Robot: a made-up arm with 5 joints.
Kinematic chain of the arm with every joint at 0, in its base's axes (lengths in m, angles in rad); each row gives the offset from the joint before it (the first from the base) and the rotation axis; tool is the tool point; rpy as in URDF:
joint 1: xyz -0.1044 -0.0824 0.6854 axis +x
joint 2: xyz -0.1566 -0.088 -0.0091 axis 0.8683 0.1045 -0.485
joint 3: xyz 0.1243 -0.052 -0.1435 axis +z
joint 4: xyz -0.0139 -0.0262 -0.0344 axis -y
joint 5: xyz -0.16 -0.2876 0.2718 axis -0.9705 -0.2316 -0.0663
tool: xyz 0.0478 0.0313 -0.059 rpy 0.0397 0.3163 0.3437
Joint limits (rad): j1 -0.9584..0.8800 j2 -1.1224..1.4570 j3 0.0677..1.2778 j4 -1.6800..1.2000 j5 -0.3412..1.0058
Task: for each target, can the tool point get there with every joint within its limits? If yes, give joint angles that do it. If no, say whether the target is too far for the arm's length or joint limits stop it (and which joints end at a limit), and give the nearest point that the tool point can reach.
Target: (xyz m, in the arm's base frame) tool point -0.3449 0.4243 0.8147
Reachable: no: joint limits stop it (at a limit: joint 1, joint 2, joint 3, joint 4, joint 5) | nearest point -0.4873 0.2093 0.5835 | short by 0.346 m
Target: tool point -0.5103 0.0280 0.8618
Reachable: no: joint limits stop it (at a limit: joint 1, joint 2, joint 3, joint 5) | nearest point -0.4948 0.1903 0.5731 | short by 0.332 m
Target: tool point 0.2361 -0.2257 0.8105
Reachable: yes | joints -0.5990 -0.3282 0.7440 -1.3163 0.7901
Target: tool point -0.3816 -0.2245 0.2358
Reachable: yes | joints 0.6228 0.5081 0.3190 0.8523 -0.0206
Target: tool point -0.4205 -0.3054 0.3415
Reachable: yes | joints 0.0157 1.1285 0.4200 0.5359 -0.2346
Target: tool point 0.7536 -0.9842 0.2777
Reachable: no: too far | nearest point 0.1764 -0.5112 0.4915 | short by 0.776 m
